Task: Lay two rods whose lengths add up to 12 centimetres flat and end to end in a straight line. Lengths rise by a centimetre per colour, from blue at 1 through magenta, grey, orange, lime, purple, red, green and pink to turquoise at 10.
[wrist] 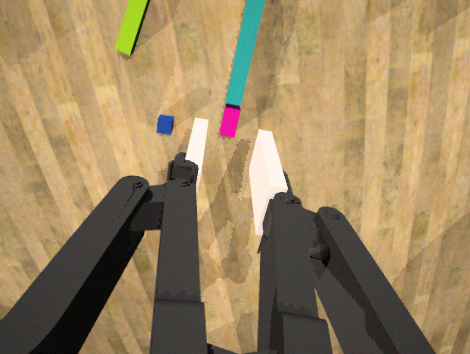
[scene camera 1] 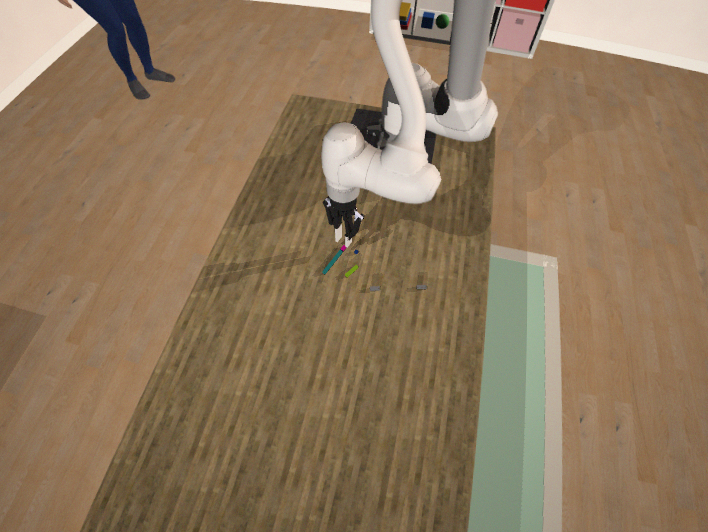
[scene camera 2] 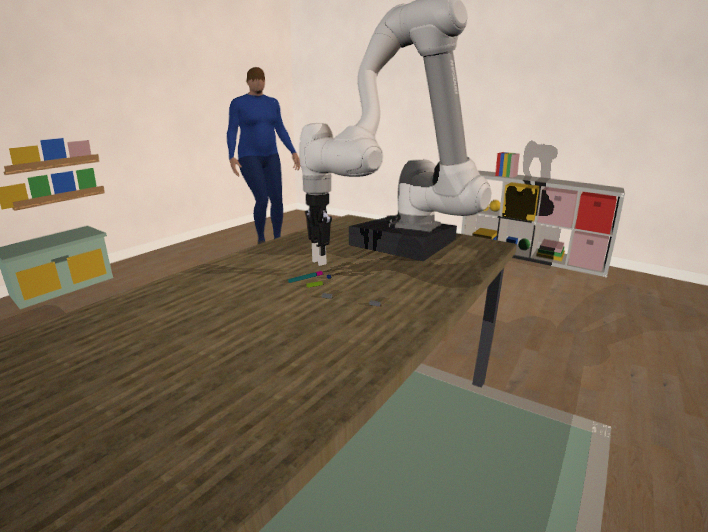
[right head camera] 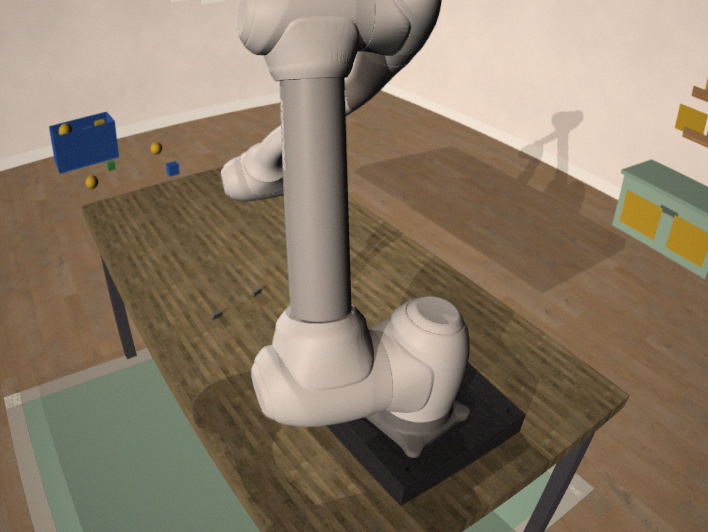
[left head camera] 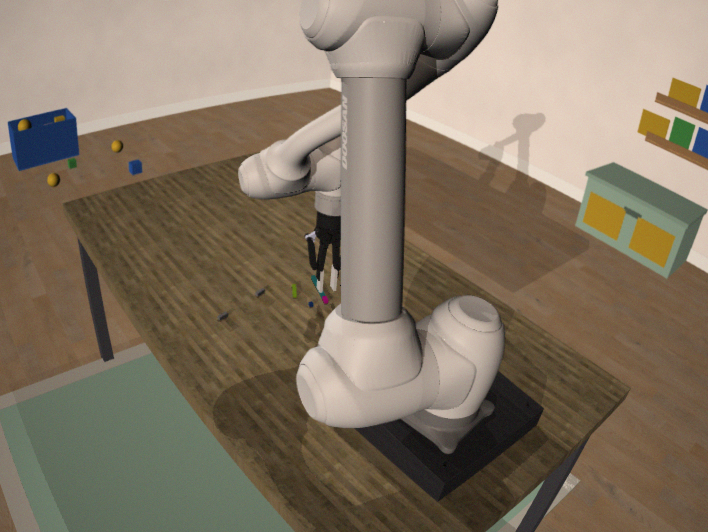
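Observation:
The turquoise rod lies flat on the table. The short magenta rod lies flat at its end, in line with it; in the wrist view the two ends meet or nearly meet. My gripper is partly open and empty, above the table near the magenta rod. In the right head view the arm hides the gripper and both these rods.
A lime rod, a small blue rod and two grey rods lie on the table. A person stands beyond the table.

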